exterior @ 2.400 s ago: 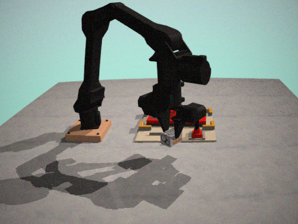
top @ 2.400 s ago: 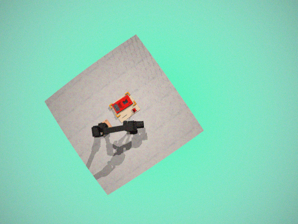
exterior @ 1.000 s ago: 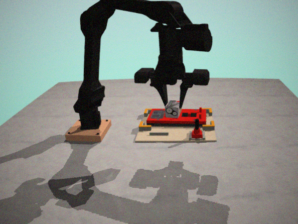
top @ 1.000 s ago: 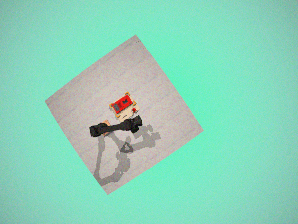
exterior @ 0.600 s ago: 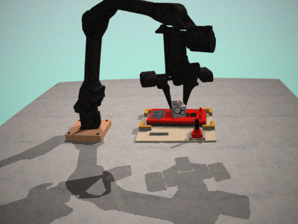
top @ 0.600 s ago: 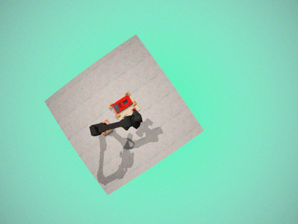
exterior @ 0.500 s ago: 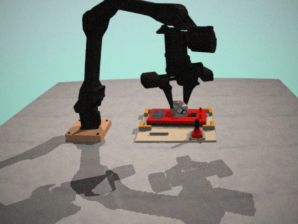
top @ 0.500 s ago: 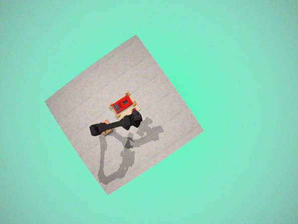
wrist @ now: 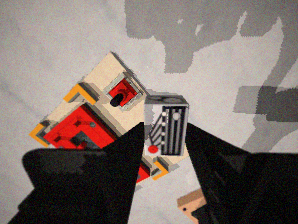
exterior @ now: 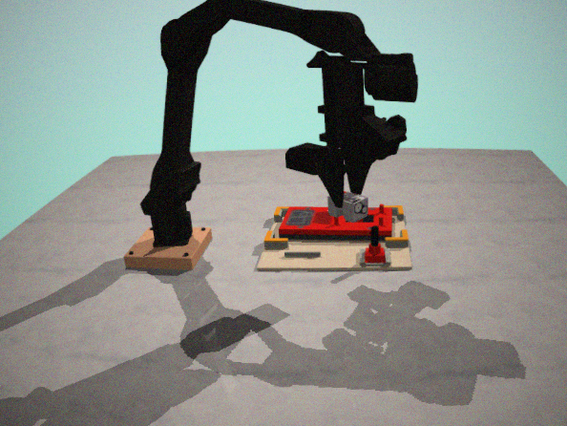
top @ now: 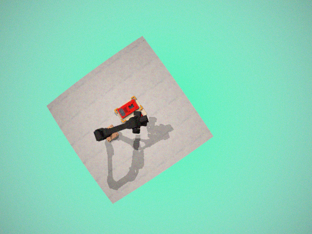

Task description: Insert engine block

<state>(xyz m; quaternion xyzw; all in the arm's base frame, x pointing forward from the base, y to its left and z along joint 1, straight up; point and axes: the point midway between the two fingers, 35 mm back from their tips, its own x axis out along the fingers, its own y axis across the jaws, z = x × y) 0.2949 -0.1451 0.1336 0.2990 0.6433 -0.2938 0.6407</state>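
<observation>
The beige baseplate is 1 cm ahead of my gripper tip, 15 cm to the left of it and 11 cm below it. Round my gripper tip: grey engine block 1 cm below; black upright peg 5 cm ahead, 4 cm to the left, 9 cm below.
</observation>
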